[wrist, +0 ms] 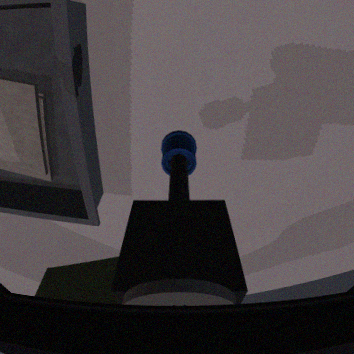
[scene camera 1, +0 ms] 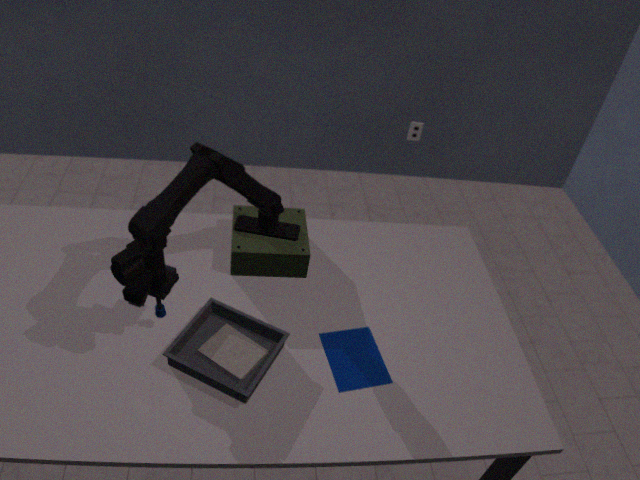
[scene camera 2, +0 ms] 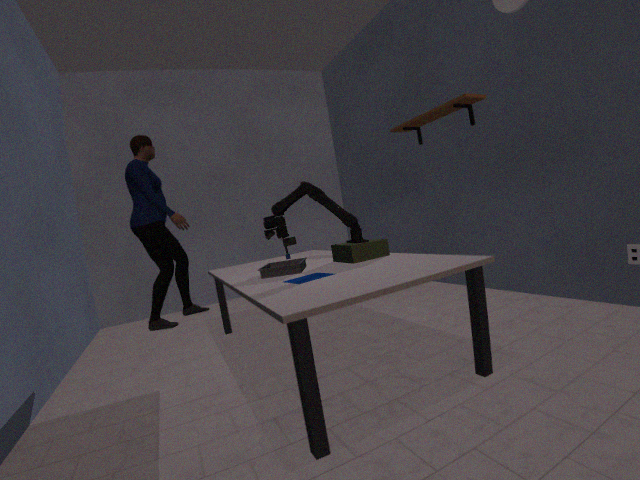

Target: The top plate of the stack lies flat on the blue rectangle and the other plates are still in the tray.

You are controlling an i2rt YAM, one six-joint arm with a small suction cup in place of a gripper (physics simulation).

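Where they show: hand at its tool point: [wrist: 178, 146] [scene camera 1: 160, 313] [scene camera 2: 288, 258]; arm's base at its link origin: [scene camera 1: 267, 229] [scene camera 2: 357, 242].
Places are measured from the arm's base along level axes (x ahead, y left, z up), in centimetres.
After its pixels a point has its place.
My gripper, a small blue suction cup [scene camera 1: 160, 311] [scene camera 2: 287, 256] [wrist: 178, 150] @[x 37.0, y -21.9, z -4.4 cm], points down above the table, beside the tray on its left side in scene camera 1. Nothing hangs from it, so it is open. The grey tray [scene camera 1: 206, 380] @[x 52.6, y -5.3, z -7.7 cm] [scene camera 2: 283, 268] @[x 44.3, y 9.4, z -5.8 cm] [wrist: 90, 150] @[x 36.5, y -12.3, z -7.5 cm] holds a stack of pale square plates [scene camera 1: 235, 351] @[x 42.3, y -0.2, z -7.5 cm] [wrist: 17, 130] @[x 40.5, y -5.3, z -7.5 cm]. In the wrist view, a lower plate's edge shows along the right side of the top one; how many lie beneath is hidden. The blue rectangle [scene camera 1: 356, 359] @[x 36.5, y 32.0, z -9.4 cm] [scene camera 2: 309, 278] @[x 36.2, y 33.6, z -9.3 cm] is flat and bare, right of the tray in scene camera 1. It does not show in the wrist view.
The arm stands on a green base block [scene camera 1: 268, 264] @[x 11.1, y 2.7, z -4.2 cm] [scene camera 2: 360, 251] @[x 3.6, y 13.6, z -4.0 cm] [wrist: 80, 280] @[x 11.3, y 2.1, z -5.2 cm] behind the tray. A person [scene camera 2: 147, 196] stands beyond the table's far end. A wooden shelf [scene camera 2: 439, 112] is on the wall. Arm shadows cross the table and part of the blue rectangle.
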